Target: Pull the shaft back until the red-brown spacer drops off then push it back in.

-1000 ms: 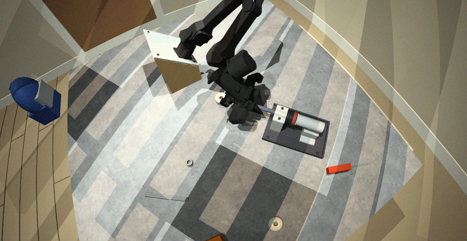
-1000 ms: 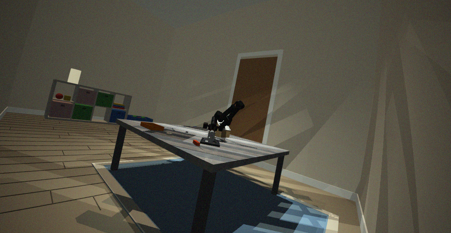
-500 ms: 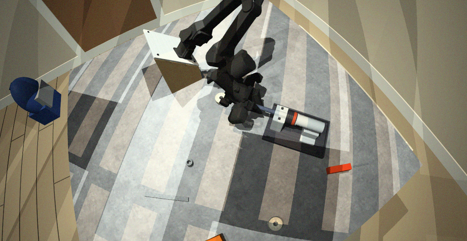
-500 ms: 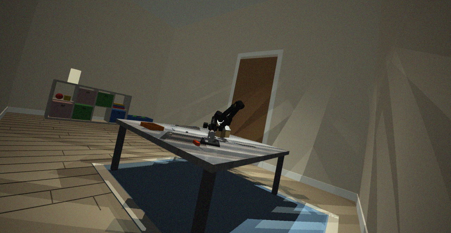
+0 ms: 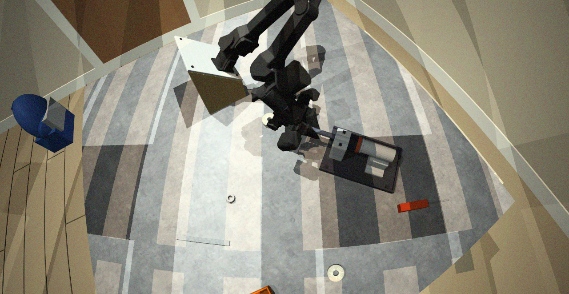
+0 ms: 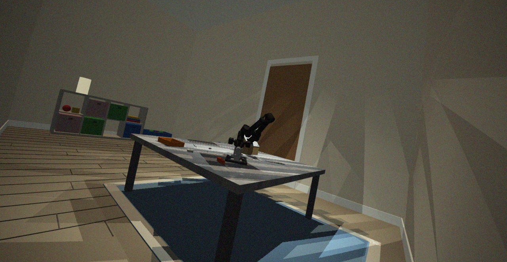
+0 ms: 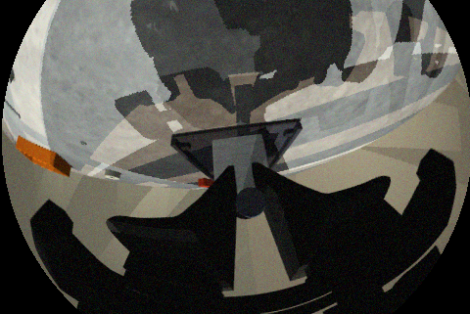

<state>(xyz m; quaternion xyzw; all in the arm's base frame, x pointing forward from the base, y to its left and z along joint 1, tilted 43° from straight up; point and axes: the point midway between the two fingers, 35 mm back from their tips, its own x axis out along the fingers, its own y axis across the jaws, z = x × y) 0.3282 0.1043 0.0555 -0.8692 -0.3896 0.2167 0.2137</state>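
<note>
Now: the blue-grey shaft 30 mm ahead of my gripper tip, 20 mm to the left of it and 20 mm above it. Round my gripper tip: fixture 120 mm ahead, 90 mm to the left, 10 mm below; then white washer 150 mm behind, 80 mm to the right, 50 mm below; then red-brown spacer 90 mm ahead, 70 mm to the left, 20 mm above.
</note>
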